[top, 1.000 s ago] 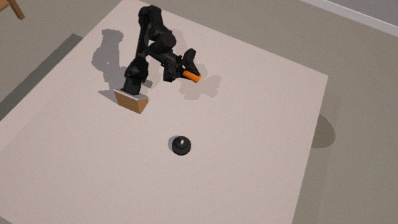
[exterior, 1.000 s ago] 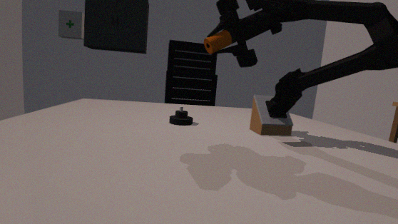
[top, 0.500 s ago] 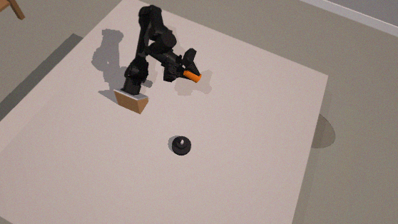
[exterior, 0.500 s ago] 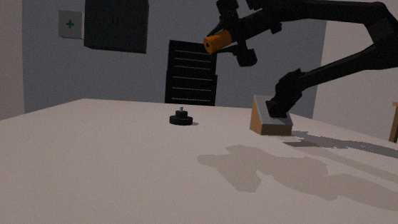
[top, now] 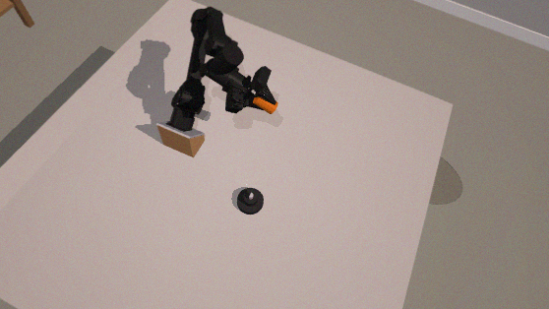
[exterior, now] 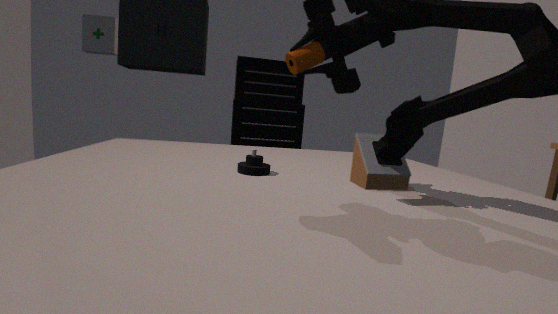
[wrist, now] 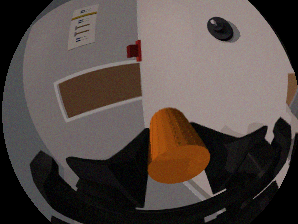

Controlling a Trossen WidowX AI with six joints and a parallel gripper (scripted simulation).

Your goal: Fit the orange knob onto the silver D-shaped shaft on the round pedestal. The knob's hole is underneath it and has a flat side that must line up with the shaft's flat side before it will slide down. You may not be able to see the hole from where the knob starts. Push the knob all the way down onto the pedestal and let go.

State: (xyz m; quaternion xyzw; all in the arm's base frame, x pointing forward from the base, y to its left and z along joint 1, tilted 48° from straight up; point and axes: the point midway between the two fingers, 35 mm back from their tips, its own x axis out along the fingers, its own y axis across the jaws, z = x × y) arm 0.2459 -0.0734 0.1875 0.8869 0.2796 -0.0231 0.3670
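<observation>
Now: the black round pedestal 4 cm ahead of my gripper tip, 20 cm to the right of it and 22 cm below it. From my gripper tip the other things lie so: orange knob: 3 cm behind, 2 cm above.
</observation>
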